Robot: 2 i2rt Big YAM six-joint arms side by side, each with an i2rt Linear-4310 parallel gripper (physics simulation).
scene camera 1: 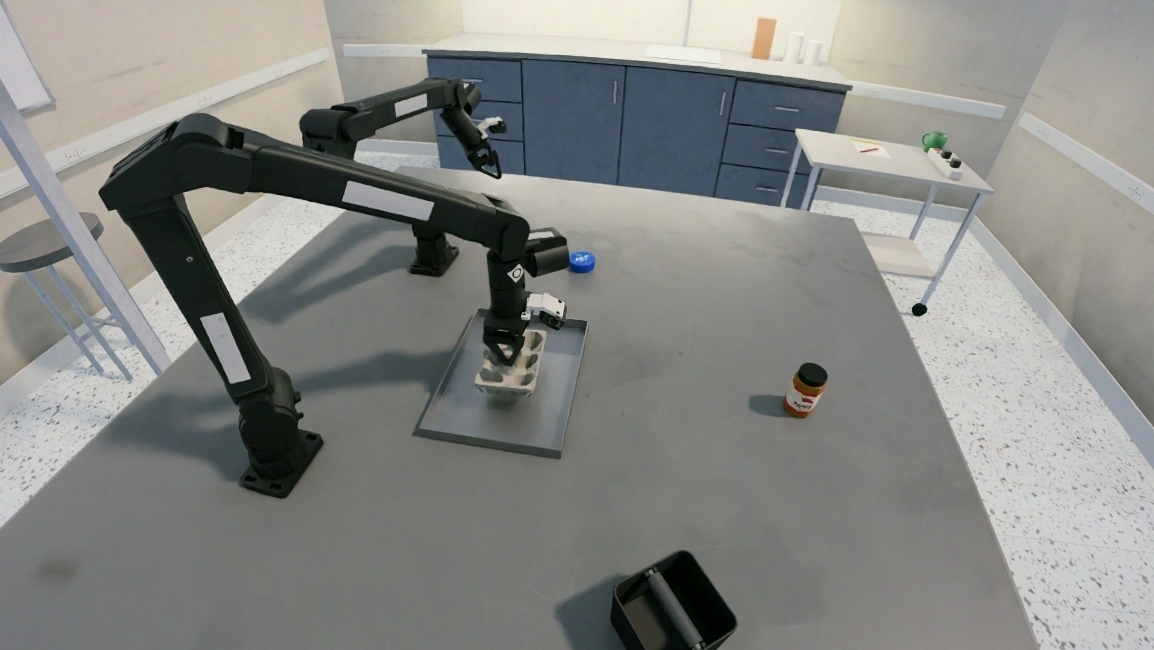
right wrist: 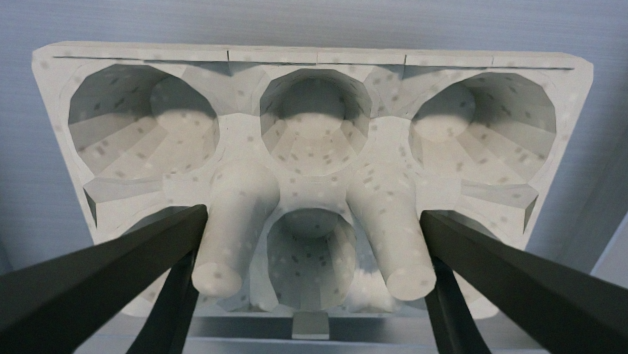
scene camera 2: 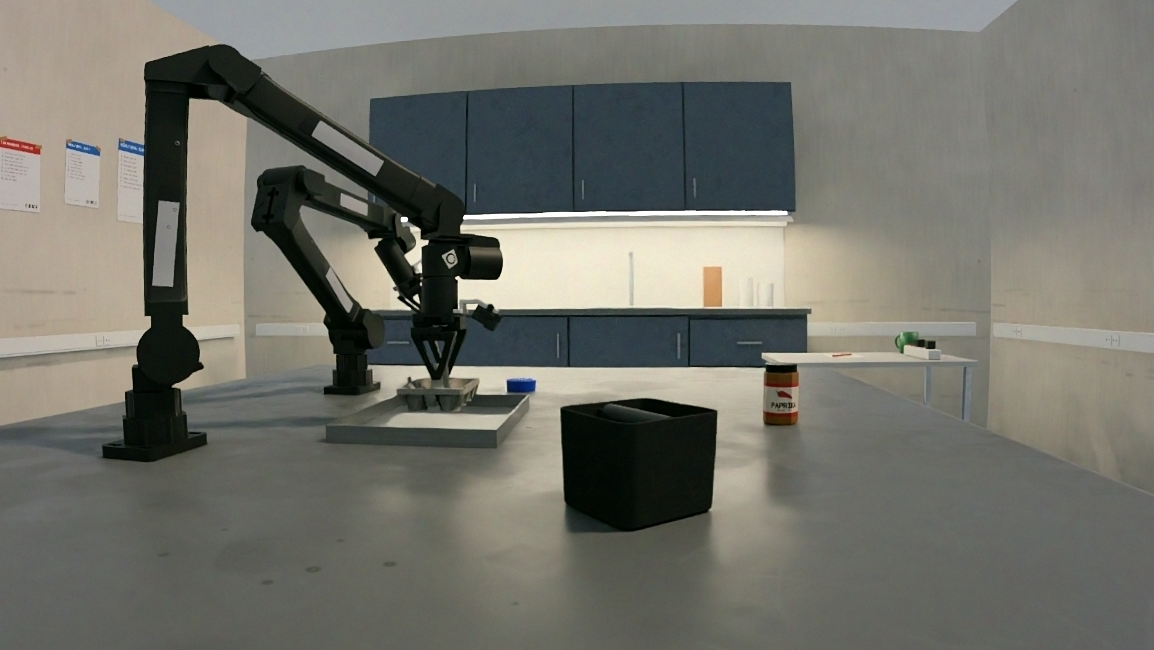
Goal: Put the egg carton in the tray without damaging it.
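Where they show: left gripper, fingertip midpoint: (scene camera 1: 496, 172); right gripper, fingertip midpoint: (scene camera 1: 512, 352) (right wrist: 313, 224) (scene camera 2: 441, 377); left arm's base, link origin: (scene camera 1: 435, 262) (scene camera 2: 353, 391); right arm's base, link origin: (scene camera 1: 284, 463) (scene camera 2: 156, 450).
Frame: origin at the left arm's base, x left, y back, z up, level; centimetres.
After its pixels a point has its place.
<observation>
The pale six-cup egg carton (scene camera 1: 524, 377) @[y -35.3, x -37.1, z 4.9 cm] (scene camera 2: 452, 392) @[y -36.4, x -41.3, z 6.2 cm] (right wrist: 315, 189) @[y -32.3, x -34.2, z 5.3 cm] hangs level above the floor of the shallow grey tray (scene camera 1: 537, 423) @[y -39.2, x -42.9, z 0.2 cm] (scene camera 2: 411, 436) @[y -33.2, x -49.7, z 1.3 cm] (right wrist: 320, 20) @[y -37.5, x -33.8, z 0.2 cm], within its outline in scene camera 1. A shadow shows beneath it. My right gripper (scene camera 1: 504, 355) @[y -32.3, x -34.1, z 7.4 cm] (scene camera 2: 440, 373) @[y -32.3, x -34.1, z 7.4 cm] (right wrist: 313, 224) @[y -32.3, x -34.1, z 7.4 cm] points down and is shut on the carton, its fingers against the outer sides of the two upright posts. My left gripper (scene camera 1: 488, 165) @[y -9.8, x 21.7, z 16.1 cm] is open and empty, high at the back left in scene camera 1; the right arm partly hides it in scene camera 2.
A blue round item (scene camera 1: 581, 261) @[y -36.4, x 5.6, z 2.5 cm] (scene camera 2: 520, 385) @[y -36.7, x 4.0, z 1.5 cm] lies behind the tray. A paprika jar (scene camera 1: 802, 394) @[y -83.8, x -30.7, z 5.9 cm] (scene camera 2: 780, 398) @[y -84.4, x -31.0, z 4.2 cm] stands to the right. A black open box (scene camera 1: 702, 593) @[y -67.6, x -68.3, z 5.6 cm] (scene camera 2: 637, 468) @[y -64.1, x -78.9, z 5.5 cm] with a grey bar stands at the front. A white side table (scene camera 1: 904, 159) is beyond.
</observation>
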